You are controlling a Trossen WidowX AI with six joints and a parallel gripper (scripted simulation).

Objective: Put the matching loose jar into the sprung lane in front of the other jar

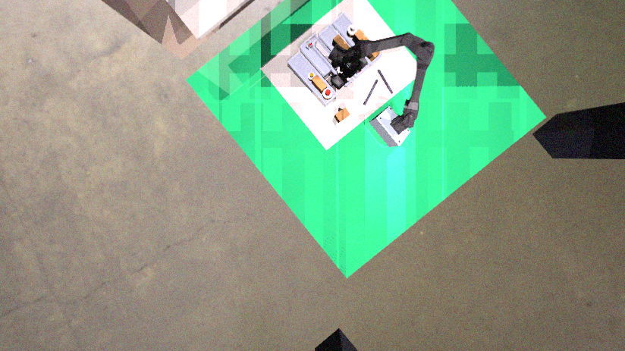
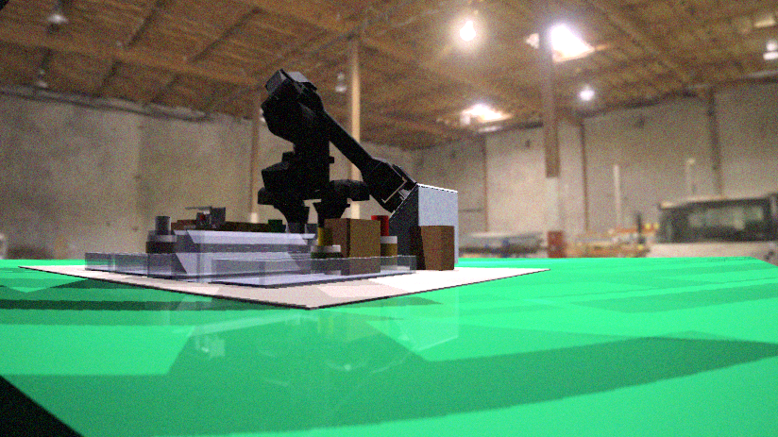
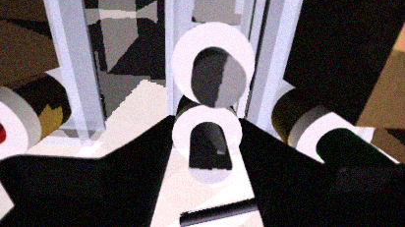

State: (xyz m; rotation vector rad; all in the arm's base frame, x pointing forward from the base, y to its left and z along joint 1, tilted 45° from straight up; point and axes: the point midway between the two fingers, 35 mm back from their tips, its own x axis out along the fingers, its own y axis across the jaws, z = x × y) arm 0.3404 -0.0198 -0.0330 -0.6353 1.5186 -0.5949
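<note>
Right now the jar is 130 mm to the left of my gripper tip and 10 mm above it. The rest, counted from my gripper tip: brown box 140 mm to the left, 130 mm behind; lane rack 140 mm ahead, 30 mm to the left, 10 mm below.
</note>
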